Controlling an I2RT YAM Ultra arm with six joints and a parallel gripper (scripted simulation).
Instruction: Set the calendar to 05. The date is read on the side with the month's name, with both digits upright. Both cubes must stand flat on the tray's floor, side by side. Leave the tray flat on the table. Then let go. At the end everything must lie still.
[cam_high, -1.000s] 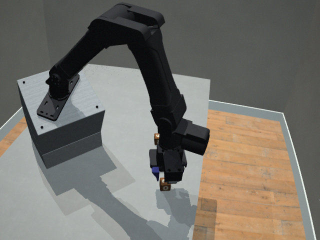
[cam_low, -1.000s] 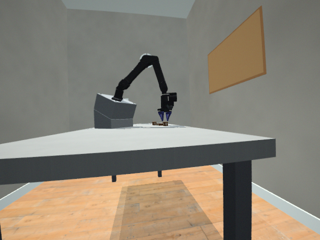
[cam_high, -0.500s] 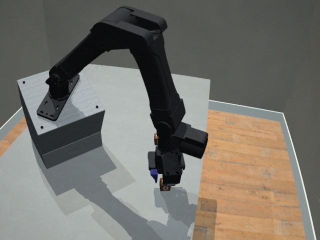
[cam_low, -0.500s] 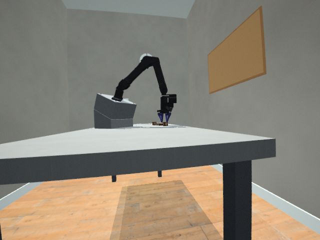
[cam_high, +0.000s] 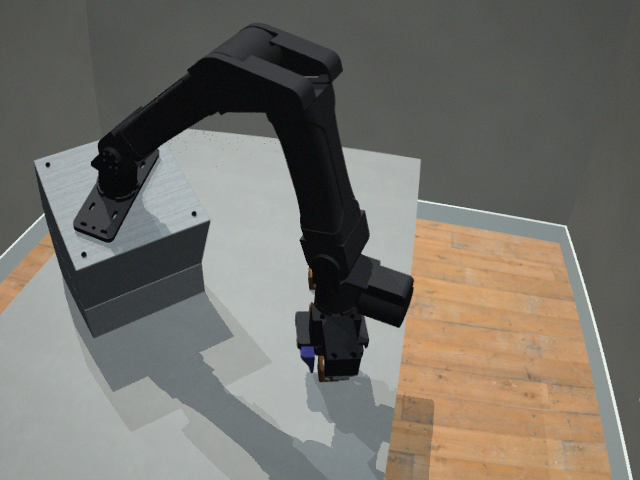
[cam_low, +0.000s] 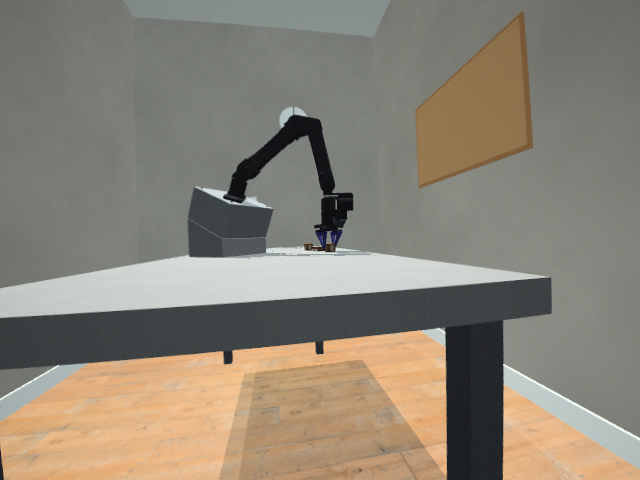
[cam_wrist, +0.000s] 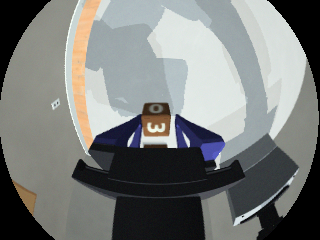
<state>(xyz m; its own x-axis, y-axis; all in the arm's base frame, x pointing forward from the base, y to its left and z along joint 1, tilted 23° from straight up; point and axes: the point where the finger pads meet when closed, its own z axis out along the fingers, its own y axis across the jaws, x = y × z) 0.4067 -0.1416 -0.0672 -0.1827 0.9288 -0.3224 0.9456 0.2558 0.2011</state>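
Right now the brown wooden cube is right at my hand. Round my hand: brown tray (11 cm to the left, 2 cm behind, 1 cm below).
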